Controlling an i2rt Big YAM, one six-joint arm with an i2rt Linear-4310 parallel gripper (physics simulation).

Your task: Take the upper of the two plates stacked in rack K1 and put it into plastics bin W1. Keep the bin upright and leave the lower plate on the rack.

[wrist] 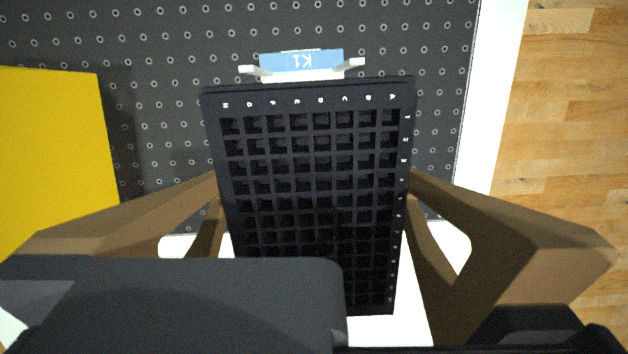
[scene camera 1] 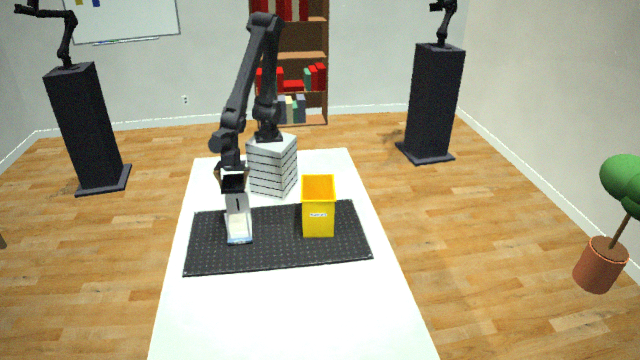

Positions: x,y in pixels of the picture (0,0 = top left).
yellow bin W1: wrist 63,167; scene camera 1 318,196
